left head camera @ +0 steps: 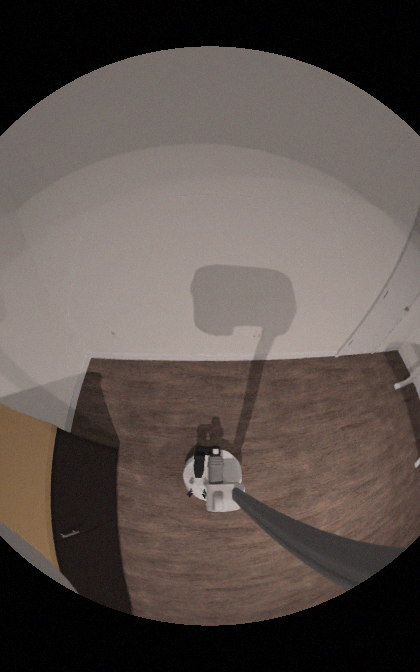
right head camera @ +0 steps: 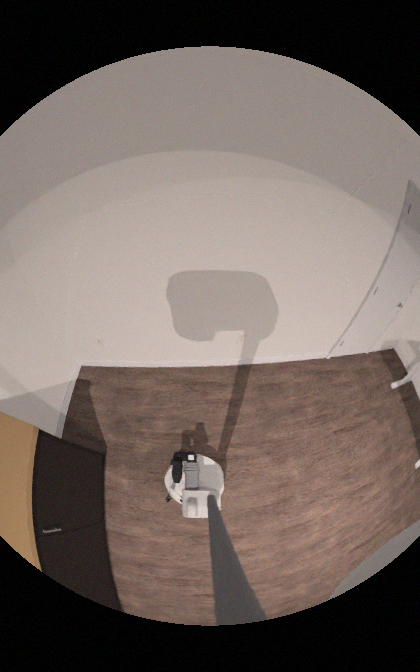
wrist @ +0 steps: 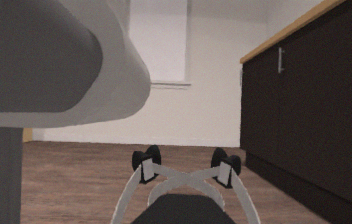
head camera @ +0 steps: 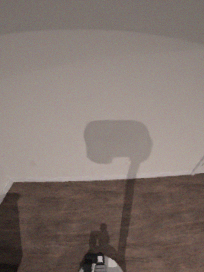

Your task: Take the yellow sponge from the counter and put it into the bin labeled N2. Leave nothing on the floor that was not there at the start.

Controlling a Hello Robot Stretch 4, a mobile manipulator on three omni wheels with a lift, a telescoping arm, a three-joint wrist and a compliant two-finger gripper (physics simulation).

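Observation:
My gripper is open, with its two black fingertips apart and no object between them. It is low over the robot's round base, above the wooden floor. The counter has a tan top; it is at the left edge in both side head views and at the right in the wrist view. The yellow sponge and the bin labeled N2 do not show in these views.
Dark cabinets stand under the counter. A pale wall stands ahead, with the robot's shadow on it. A white object juts in at the right edge.

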